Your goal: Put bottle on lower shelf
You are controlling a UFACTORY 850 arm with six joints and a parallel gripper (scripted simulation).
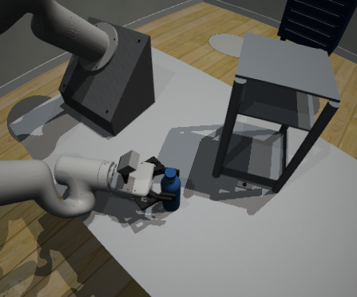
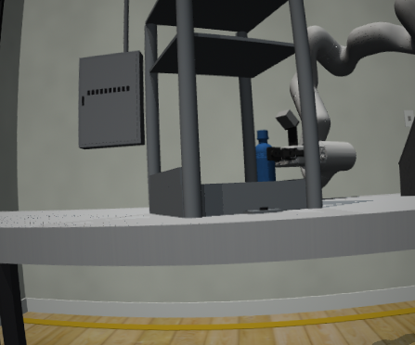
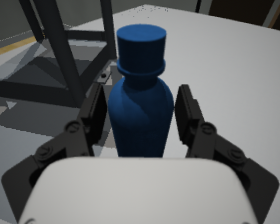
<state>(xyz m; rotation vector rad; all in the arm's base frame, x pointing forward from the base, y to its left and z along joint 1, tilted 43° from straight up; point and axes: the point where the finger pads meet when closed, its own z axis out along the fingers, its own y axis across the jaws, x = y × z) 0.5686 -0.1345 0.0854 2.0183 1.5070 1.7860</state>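
My gripper is now right at the bottle. The rest, counted from my hand: shelving unit (32 cm to the left, 7 cm above, 6 cm ahead).
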